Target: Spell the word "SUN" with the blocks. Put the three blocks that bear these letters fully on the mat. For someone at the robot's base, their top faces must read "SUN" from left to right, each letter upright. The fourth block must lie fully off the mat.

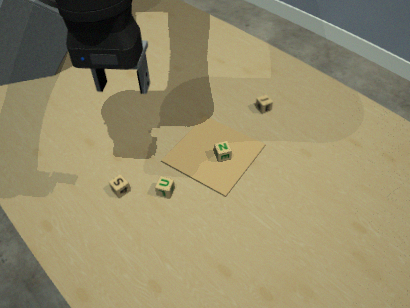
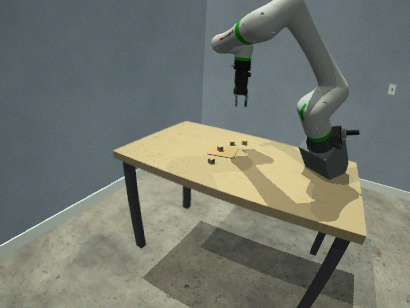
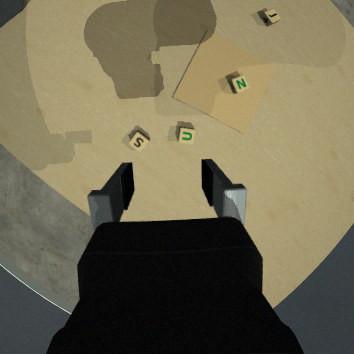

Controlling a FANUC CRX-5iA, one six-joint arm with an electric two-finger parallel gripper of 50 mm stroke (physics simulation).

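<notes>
The N block (image 1: 223, 151) (image 2: 220, 148) (image 3: 240, 84), with a green letter on top, sits on the thin square mat (image 1: 227, 182) (image 2: 231, 152) (image 3: 200, 75). The U block (image 1: 165, 187) (image 2: 232, 143) (image 3: 186, 135), also green, lies off the mat near one edge. The S block (image 1: 119, 186) (image 2: 244, 143) (image 3: 139, 141), with a black letter up, lies off the mat beyond the U. The fourth block (image 1: 264, 104) (image 2: 211, 161) (image 3: 271, 17) lies off the mat on the other side; its black top letter is hard to read. My gripper (image 1: 122, 91) (image 2: 241, 105) (image 3: 166, 174) is open, empty and high above the table.
The wooden table (image 1: 280, 225) (image 2: 170, 145) (image 3: 295, 200) carries the blocks and mat. The robot's grey base block (image 1: 27, 45) (image 2: 325, 162) stands at one end of the table. The arm's shadows fall across part of the table and mat. Blue-grey walls stand behind the table.
</notes>
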